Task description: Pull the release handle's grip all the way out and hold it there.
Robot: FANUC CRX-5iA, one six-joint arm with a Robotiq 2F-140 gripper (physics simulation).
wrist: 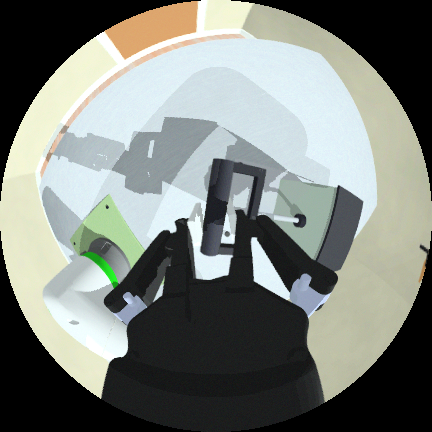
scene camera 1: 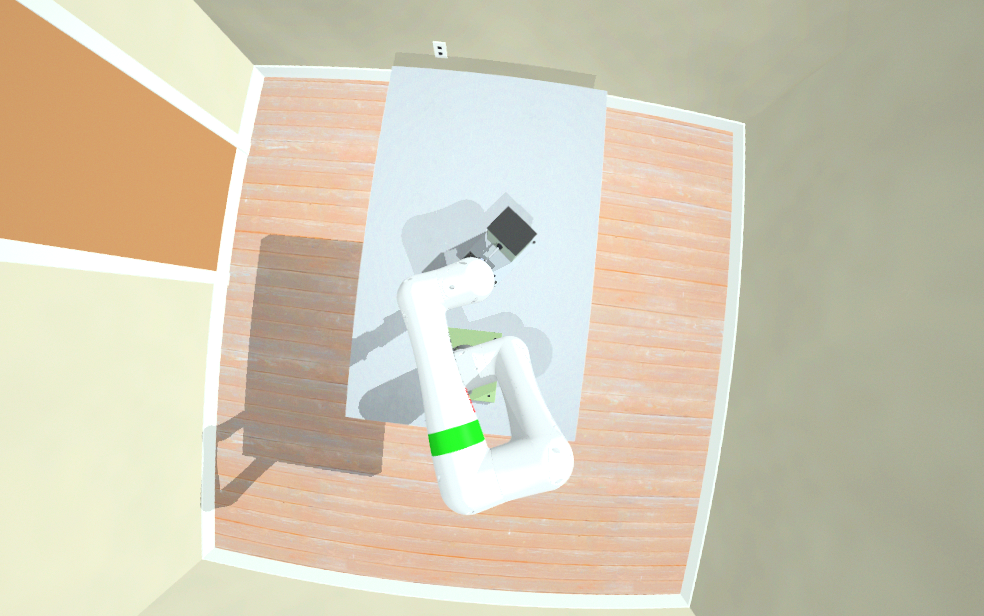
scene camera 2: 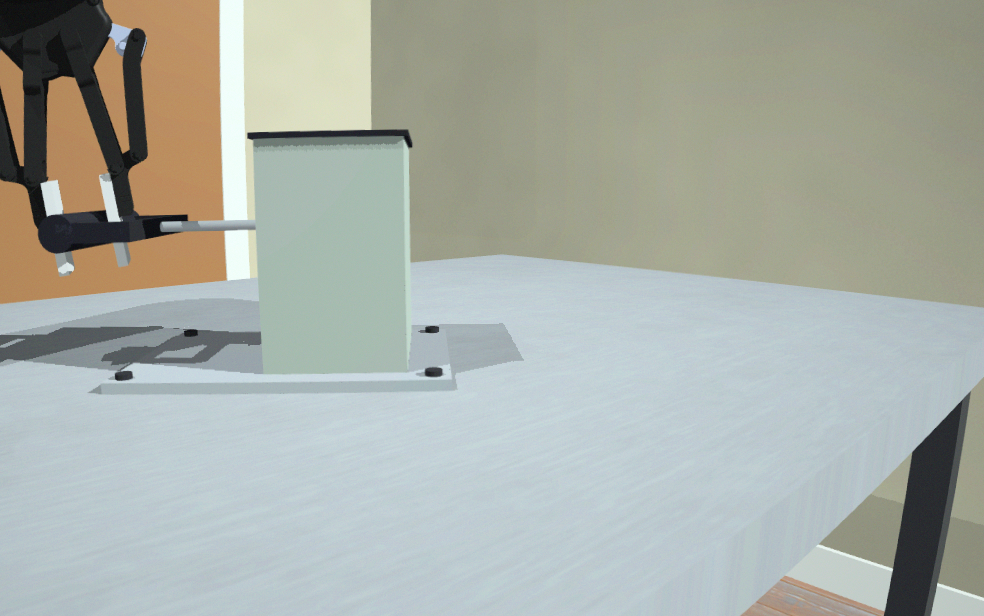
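The release handle's dark grip (scene camera 2: pixel 58 233) (wrist: pixel 216 200) is a round bar on a rectangular frame. A thin grey rod (scene camera 2: pixel 210 225) (wrist: pixel 285 218) joins the frame to the pale green housing (scene camera 2: pixel 334 254) (wrist: pixel 305 200), with a length of rod exposed between them. The housing has a dark lid (scene camera 1: pixel 511 231) (scene camera 2: pixel 330 135) (wrist: pixel 341 230). My gripper (scene camera 2: pixel 93 262) (wrist: pixel 214 209) is shut on the grip, one pale fingertip on each side of the bar, with the tips reaching below it. In the first scene view the arm's wrist hides most of the gripper and grip.
The housing stands on a bolted base plate (scene camera 2: pixel 275 387) on the pale table (scene camera 1: pixel 493 138) (scene camera 2: pixel 544 450). The white arm (scene camera 1: pixel 435 363) reaches over the table from its green mounting plate (scene camera 1: pixel 475 337) (wrist: pixel 112 215). A wall outlet (scene camera 1: pixel 440 50) is behind the table's far end.
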